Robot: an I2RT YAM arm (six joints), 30 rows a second.
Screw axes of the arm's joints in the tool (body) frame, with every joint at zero. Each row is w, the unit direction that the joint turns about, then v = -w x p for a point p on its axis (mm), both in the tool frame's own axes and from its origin. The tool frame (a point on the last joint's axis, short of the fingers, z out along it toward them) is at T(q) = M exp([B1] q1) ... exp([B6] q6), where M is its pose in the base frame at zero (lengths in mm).
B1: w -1 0 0 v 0.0 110.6 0.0
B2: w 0 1 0 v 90.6 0.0 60.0
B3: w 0 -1 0 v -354.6 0.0 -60.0
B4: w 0 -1 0 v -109.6 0.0 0.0
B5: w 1 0 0 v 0.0 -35.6 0.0
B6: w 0 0 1 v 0.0 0.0 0.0
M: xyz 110.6 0.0 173.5 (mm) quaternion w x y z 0.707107 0 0.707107 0
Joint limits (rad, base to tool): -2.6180..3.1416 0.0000..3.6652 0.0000..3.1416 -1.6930..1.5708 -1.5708..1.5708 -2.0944..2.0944
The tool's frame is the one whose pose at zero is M.
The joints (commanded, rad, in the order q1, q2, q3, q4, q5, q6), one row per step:
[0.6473 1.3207 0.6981 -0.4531 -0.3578 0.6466]
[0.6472 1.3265 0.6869 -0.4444 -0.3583 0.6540]
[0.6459 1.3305 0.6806 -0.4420 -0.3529 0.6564]
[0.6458 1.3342 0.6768 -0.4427 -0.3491 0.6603]
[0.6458 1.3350 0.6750 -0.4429 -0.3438 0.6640]
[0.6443 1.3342 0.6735 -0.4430 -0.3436 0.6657]
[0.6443 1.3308 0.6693 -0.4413 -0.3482 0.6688]
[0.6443 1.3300 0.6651 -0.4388 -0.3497 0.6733]
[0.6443 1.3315 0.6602 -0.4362 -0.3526 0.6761]
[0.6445 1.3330 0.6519 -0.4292 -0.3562 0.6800]
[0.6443 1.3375 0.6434 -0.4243 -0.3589 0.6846]
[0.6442 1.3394 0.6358 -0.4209 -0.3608 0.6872]
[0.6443 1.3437 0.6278 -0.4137 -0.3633 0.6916]
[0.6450 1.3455 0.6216 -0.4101 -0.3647 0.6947]
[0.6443 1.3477 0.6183 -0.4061 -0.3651 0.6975]
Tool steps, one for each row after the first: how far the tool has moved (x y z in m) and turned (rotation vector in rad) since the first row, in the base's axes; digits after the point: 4 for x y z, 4 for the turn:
[-0.0007 -0.0006 -0.0040 -0.0036 0.0109 -0.0060]
[-0.0010 -0.0014 -0.0066 -0.0118 0.0156 -0.0118]
[-0.0014 -0.0018 -0.0085 -0.0189 0.0222 -0.0169]
[-0.0015 -0.0022 -0.0093 -0.0239 0.0236 -0.0225]
[-0.0016 -0.0027 -0.0095 -0.0242 0.0250 -0.0255]
[-0.0024 -0.0031 -0.0098 -0.0200 0.0285 -0.0259]
[-0.0029 -0.0034 -0.0107 -0.0189 0.0324 -0.0290]
[-0.0035 -0.0037 -0.0122 -0.0188 0.0385 -0.0299]
[-0.0044 -0.0042 -0.0145 -0.0175 0.0448 -0.0313]
[-0.0052 -0.0048 -0.0175 -0.0200 0.0551 -0.0342]
[-0.0062 -0.0055 -0.0198 -0.0221 0.0624 -0.0356]
[-0.0069 -0.0059 -0.0225 -0.0229 0.0701 -0.0381]
[-0.0078 -0.0062 -0.0244 -0.0243 0.0760 -0.0394]
[-0.0078 -0.0065 -0.0255 -0.0245 0.0789 -0.0423]

